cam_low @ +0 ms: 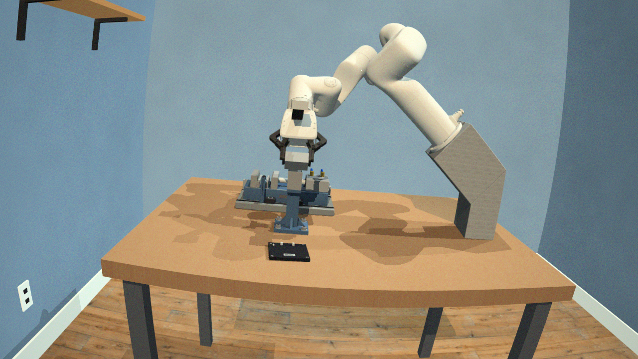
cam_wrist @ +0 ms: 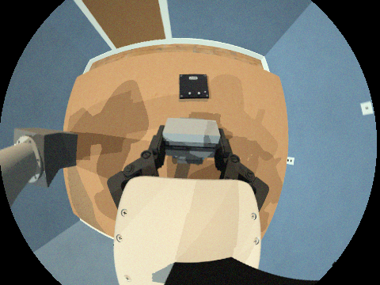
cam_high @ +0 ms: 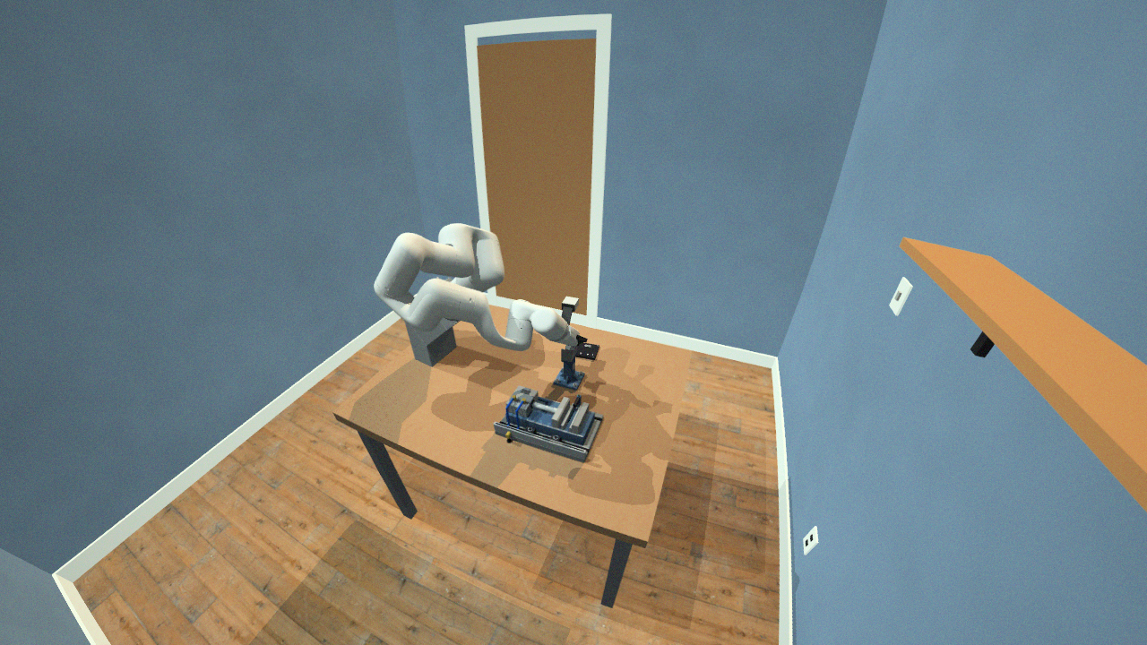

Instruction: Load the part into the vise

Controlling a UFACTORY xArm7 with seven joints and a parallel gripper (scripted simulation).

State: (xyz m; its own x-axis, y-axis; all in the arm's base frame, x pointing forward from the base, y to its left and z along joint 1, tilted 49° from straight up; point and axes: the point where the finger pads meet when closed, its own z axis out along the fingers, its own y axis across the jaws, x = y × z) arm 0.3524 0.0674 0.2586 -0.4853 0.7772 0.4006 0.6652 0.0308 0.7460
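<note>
Now: hand right at the grey block. From my hand the other things lie so: white cylinder rod: 1 cm behind, 22 cm to the right, 11 cm below; moving jaw: 4 cm ahead, 23 cm to the right, 11 cm below; work stop: 8 cm ahead, 18 cm to the right, 10 cm below.
</note>
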